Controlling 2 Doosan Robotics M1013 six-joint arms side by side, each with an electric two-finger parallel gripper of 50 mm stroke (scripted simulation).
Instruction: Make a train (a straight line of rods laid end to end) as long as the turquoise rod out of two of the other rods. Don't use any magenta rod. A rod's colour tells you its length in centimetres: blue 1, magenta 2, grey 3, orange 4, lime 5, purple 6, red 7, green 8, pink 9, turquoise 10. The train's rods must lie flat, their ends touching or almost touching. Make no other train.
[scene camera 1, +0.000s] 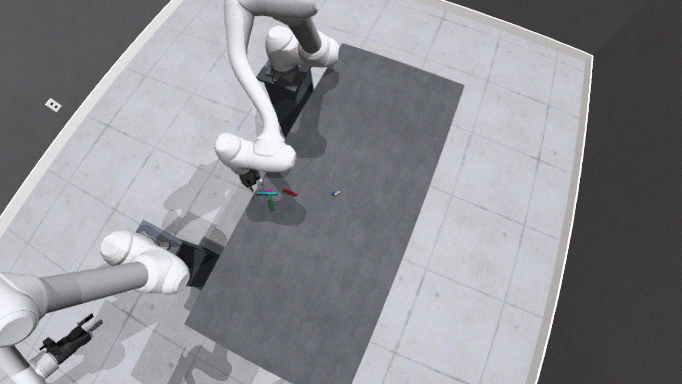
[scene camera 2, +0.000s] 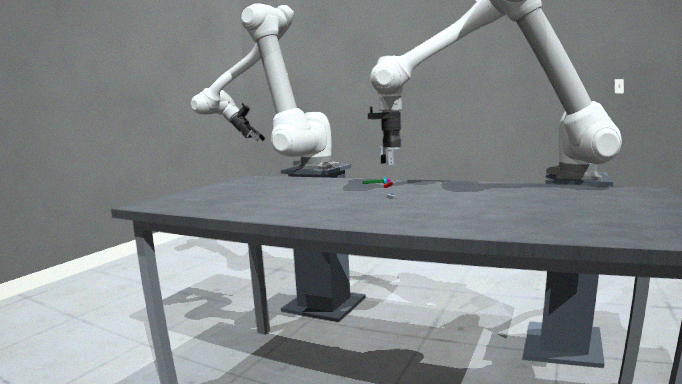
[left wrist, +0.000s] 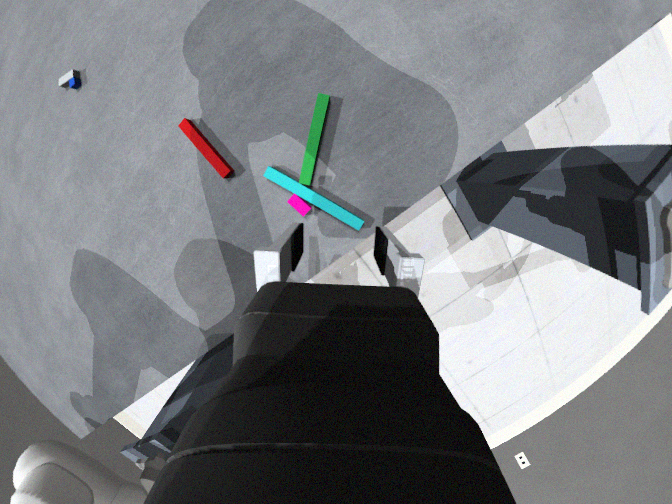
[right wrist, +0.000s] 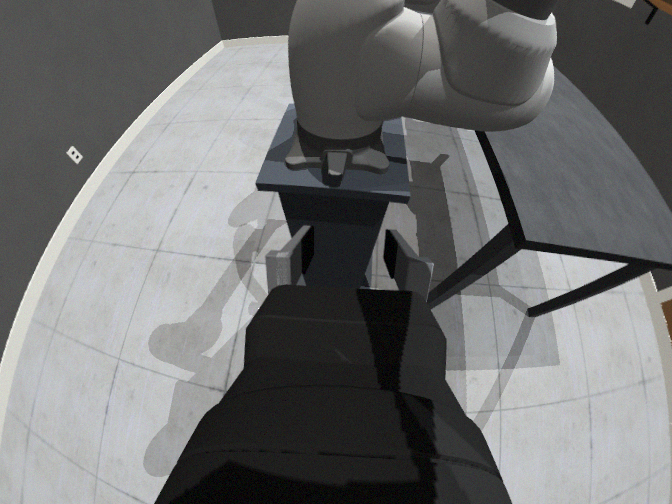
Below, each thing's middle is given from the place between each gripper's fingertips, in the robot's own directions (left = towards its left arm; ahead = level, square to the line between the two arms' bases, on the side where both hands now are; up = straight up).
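My left gripper (scene camera 2: 386, 164) is 8 cm above the turquoise rod (left wrist: 271, 173), 3 cm short of it and 1 cm to the right of it. The green rod (left wrist: 322, 103) sits 8 cm ahead of my left hand and 8 cm below it, 2 cm to the right of it. As for the red rod (left wrist: 187, 126), I see it 13 cm ahead of that same left hand, 7 cm to the left of it and 8 cm below it.
From my right hand (scene camera 1: 97, 318), the green rod is 330 mm ahead, 840 mm to the left and 150 mm below. The turquoise rod is 150 mm below my right hand, 290 mm ahead of it and 870 mm to the left of it, while the red rod lies 930 mm to the left of that hand, 390 mm ahead of it and 150 mm below it.
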